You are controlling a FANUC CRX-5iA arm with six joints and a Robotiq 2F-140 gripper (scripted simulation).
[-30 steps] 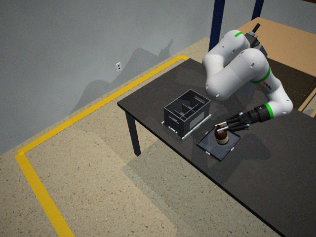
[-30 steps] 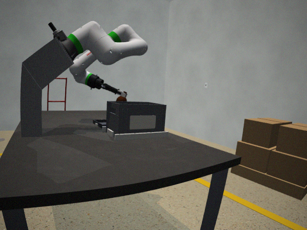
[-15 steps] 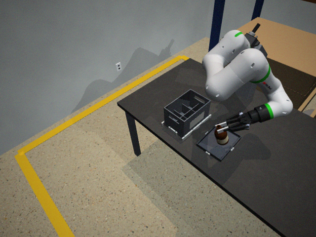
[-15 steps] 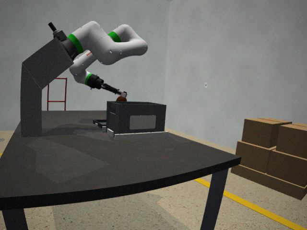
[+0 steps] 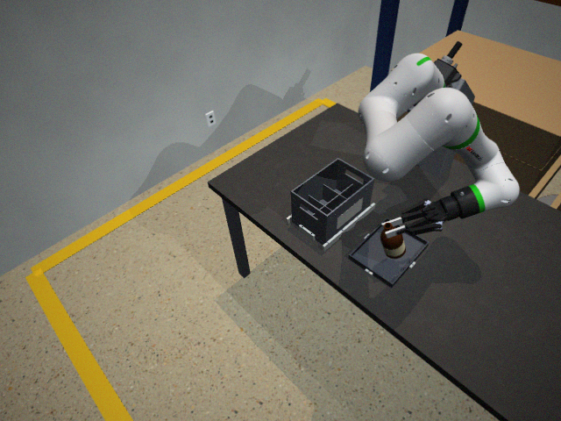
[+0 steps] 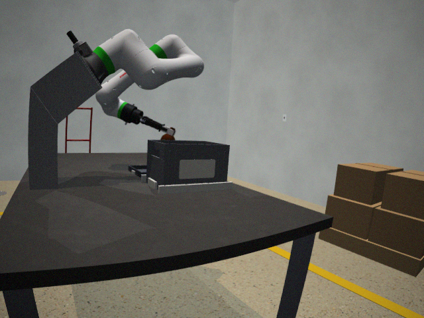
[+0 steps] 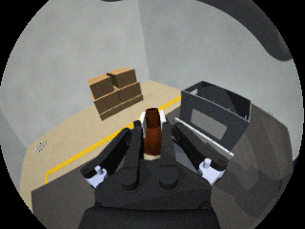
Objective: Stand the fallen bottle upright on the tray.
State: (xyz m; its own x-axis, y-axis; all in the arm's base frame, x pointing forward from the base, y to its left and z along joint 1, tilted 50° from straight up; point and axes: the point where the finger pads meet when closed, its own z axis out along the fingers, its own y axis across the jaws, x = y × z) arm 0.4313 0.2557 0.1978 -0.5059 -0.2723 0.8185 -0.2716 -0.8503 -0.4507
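Right now the brown bottle is 60 mm below my hand. Round my hand: dark crate (20 mm ahead, 300 mm to the right, 120 mm below); then dark tray (50 mm behind, 30 mm to the right, 190 mm below).
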